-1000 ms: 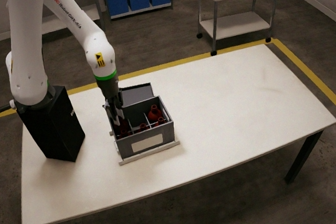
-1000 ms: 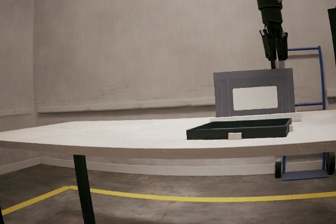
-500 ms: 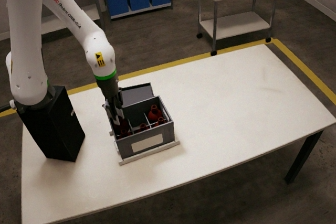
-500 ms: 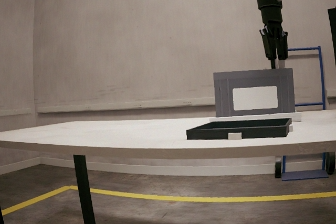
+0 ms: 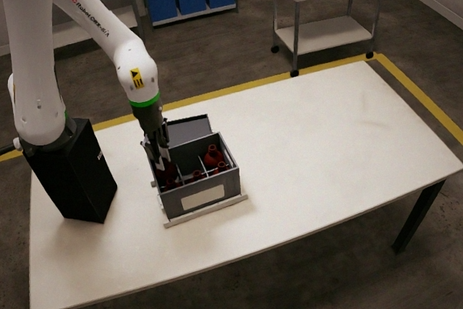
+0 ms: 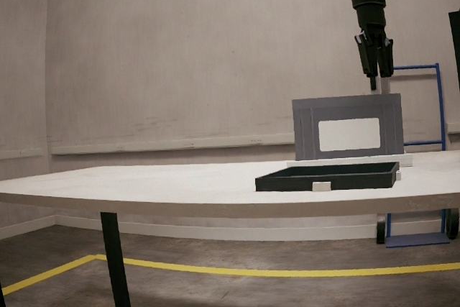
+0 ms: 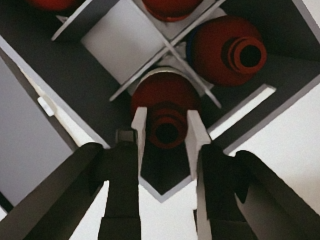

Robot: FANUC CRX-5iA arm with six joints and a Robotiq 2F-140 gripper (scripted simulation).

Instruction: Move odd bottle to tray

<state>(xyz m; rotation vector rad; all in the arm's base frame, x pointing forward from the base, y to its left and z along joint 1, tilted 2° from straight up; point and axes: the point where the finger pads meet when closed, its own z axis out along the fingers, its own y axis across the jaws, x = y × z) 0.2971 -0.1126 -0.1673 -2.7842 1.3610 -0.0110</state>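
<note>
My hand is 9 cm above the bottle. From my hand the other things lie so: crate 8 cm ahead, 6 cm to the right, 10 cm below; then dark tray 15 cm ahead, 23 cm to the left, 17 cm below.
</note>
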